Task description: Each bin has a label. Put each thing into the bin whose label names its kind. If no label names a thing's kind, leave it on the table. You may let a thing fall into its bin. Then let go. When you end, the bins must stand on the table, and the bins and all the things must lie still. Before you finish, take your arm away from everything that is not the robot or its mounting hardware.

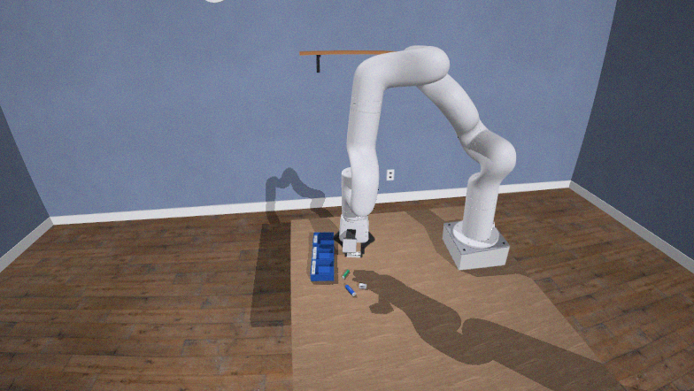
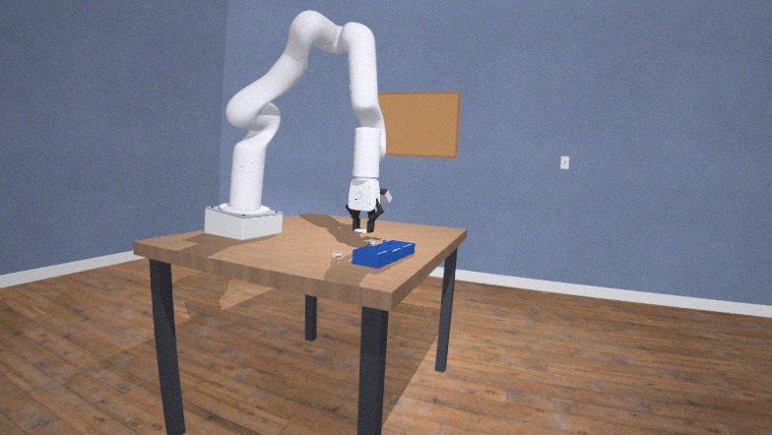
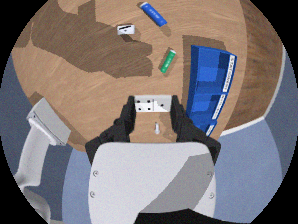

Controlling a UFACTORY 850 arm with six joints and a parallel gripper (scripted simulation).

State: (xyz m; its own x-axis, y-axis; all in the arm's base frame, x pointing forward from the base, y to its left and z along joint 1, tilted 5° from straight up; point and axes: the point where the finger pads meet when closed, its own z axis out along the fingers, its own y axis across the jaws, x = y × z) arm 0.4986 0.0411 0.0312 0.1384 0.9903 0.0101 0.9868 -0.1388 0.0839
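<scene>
Now: the white bolt 15 cm to the right of my hand, 7 cm below it and 1 cm behind it. Also, from my hand: white domino-like tile 2 cm below; then joined blue bins 11 cm ahead, 6 cm to the right, 6 cm below; then green cylinder 7 cm below, 4 cm to the left, 3 cm ahead.
</scene>
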